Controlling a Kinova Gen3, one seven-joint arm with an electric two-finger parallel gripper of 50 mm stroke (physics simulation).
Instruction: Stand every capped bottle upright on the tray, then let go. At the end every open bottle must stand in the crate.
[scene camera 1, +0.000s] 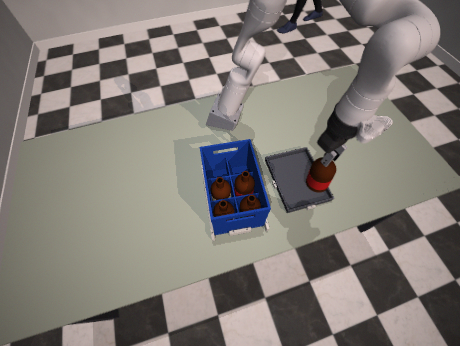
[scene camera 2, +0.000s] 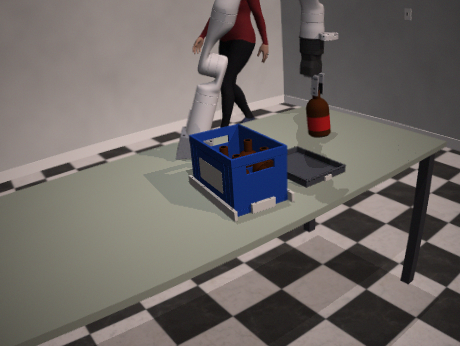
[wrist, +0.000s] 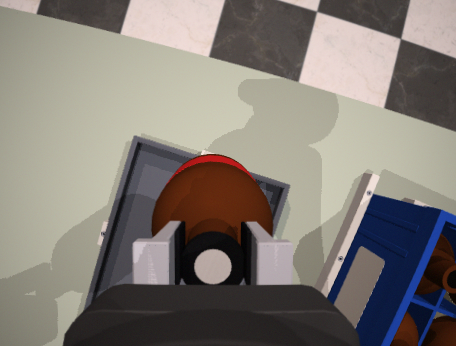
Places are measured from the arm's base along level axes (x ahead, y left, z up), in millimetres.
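Pixels of known places: gripper, between the fingertips: (scene camera 1: 328, 160) (scene camera 2: 317, 94) (wrist: 213, 243); arm's base, origin of its link: (scene camera 1: 227, 107).
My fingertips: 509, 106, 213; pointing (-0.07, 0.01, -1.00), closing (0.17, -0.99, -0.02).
For each thing: its top centre in the pictures, then the offset to it from my fingertips, as dx, dy, dz.
- capped brown bottle with a red label, centre of its top: (wrist: 208, 252) (scene camera 1: 332, 156) (scene camera 2: 317, 87) +1, +2, +22
- dark grey tray, centre of its top: (wrist: 180, 261) (scene camera 2: 301, 161) (scene camera 1: 298, 176) -89, +29, -262
- blue crate, centre of its top: (scene camera 2: 235, 139) (scene camera 1: 232, 175) -121, -247, -112
A capped brown bottle with a red label (scene camera 1: 320, 181) (scene camera 2: 318, 122) (wrist: 212, 195) hangs upright from my gripper (scene camera 1: 330, 158) (scene camera 2: 318, 91) (wrist: 213, 243), which is shut on its neck. Its dark cap with a pale disc (wrist: 212, 266) shows between the fingers in the wrist view. The bottle is in the air above the dark grey tray (scene camera 1: 287, 172) (scene camera 2: 302, 161) (wrist: 150, 172), over its side away from the crate. No bottle stands on the tray. Several open brown bottles (scene camera 1: 220, 189) (scene camera 2: 248, 145) (wrist: 406, 326) stand in cells of the blue crate (scene camera 1: 225, 224) (scene camera 2: 260, 187) (wrist: 382, 227).
The crate stands beside the tray, its walls rising well above the tray's low rim. Pale brackets (scene camera 1: 240, 231) (scene camera 2: 263, 204) (wrist: 345, 240) edge the crate's base. A second arm's base (scene camera 1: 224, 119) (scene camera 2: 185, 146) stands behind the crate. A person (scene camera 2: 240, 55) is beyond the table.
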